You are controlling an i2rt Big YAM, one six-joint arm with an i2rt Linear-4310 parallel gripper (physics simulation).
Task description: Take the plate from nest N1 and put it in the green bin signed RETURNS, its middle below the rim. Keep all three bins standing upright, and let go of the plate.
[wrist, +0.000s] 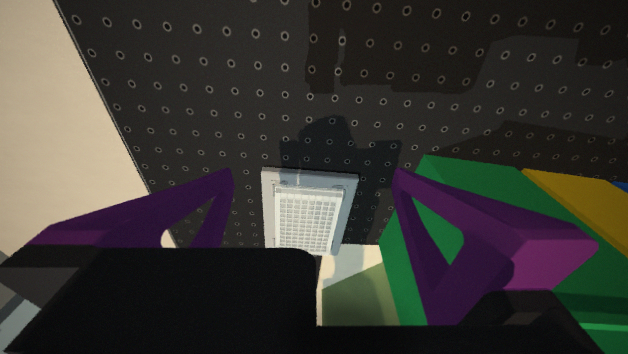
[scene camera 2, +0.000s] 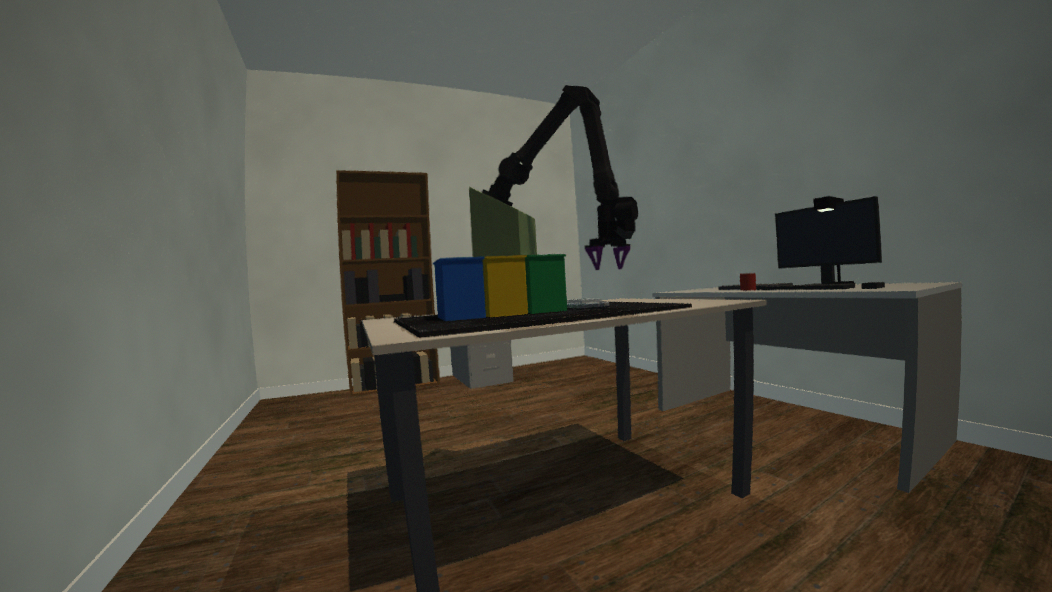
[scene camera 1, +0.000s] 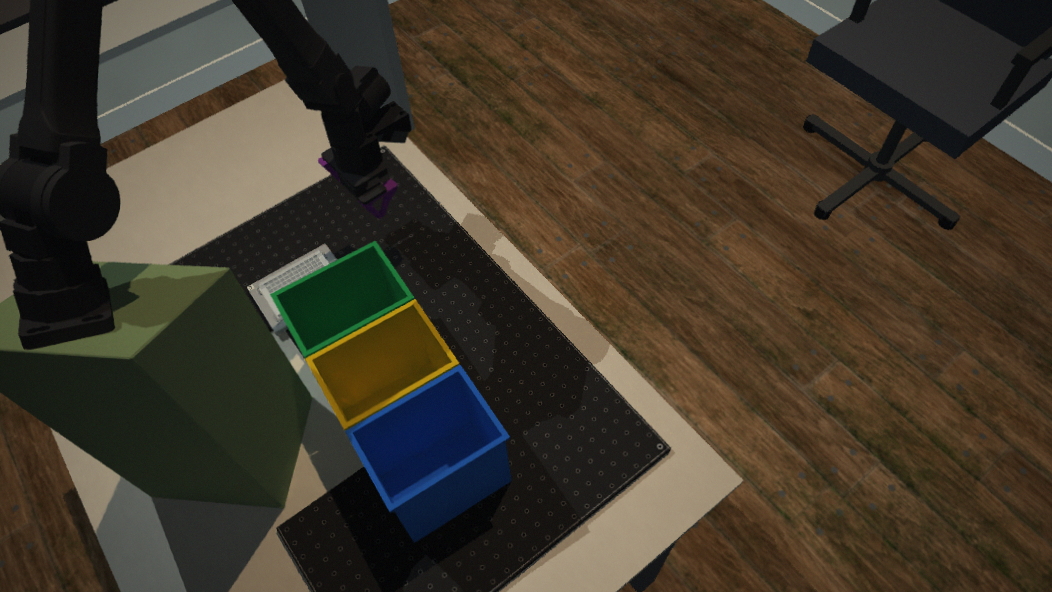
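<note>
The white gridded well plate (scene camera 1: pixel 297 272) (wrist: pixel 306 220) lies flat in a grey nest (wrist: pixel 267 210) beside the green bin; its near end is partly hidden in the wrist view. No nest label is readable. The green bin (scene camera 1: pixel 345 298) (scene camera 2: pixel 546 283) (wrist: pixel 465 171) stands upright, and its inside looks empty in scene camera 1; its sign does not show. My gripper (scene camera 1: pixel 356 192) (scene camera 2: pixel 608 266) (wrist: pixel 312 177) is open and empty, pointing down well above the board. In the wrist view the plate appears between and below the spread purple fingertips, with the green bin behind the right finger.
The yellow bin (scene camera 1: pixel 382 364) (scene camera 2: pixel 506 287) (wrist: pixel 575 195) and the blue bin (scene camera 1: pixel 456 493) (scene camera 2: pixel 461 288) stand upright in a row with the green one on the black perforated board (scene camera 1: pixel 544 368). The green pedestal (scene camera 1: pixel 220 397) under the arm's base stands beside the row.
</note>
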